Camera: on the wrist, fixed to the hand. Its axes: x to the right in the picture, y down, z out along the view.
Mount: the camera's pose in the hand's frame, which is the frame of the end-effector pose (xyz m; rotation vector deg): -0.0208 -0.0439 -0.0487 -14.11 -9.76 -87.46
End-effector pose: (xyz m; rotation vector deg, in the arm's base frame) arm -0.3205 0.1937 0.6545 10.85 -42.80 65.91
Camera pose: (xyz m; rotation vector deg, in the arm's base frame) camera -0.2649 0.1838 0.6153 30.22 -36.00 -23.41
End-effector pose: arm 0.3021 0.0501 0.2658 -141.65 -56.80 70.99
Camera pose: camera 0.3099 0.0751 0.3294 -53.93 -136.25 40.07
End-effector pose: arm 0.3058 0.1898 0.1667 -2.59 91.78 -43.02
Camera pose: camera 0.2490 0.1858 0.2053 -91.09 72.82 -90.90
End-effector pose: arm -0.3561 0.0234 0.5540 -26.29 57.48 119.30
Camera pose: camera -0.3094 -0.0072 0.5137 -45.80 4.39 45.43
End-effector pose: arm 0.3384 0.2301 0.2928 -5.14 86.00 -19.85
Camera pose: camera 0.2823 0.2018 0.3209 -83.22 59.15 -74.59
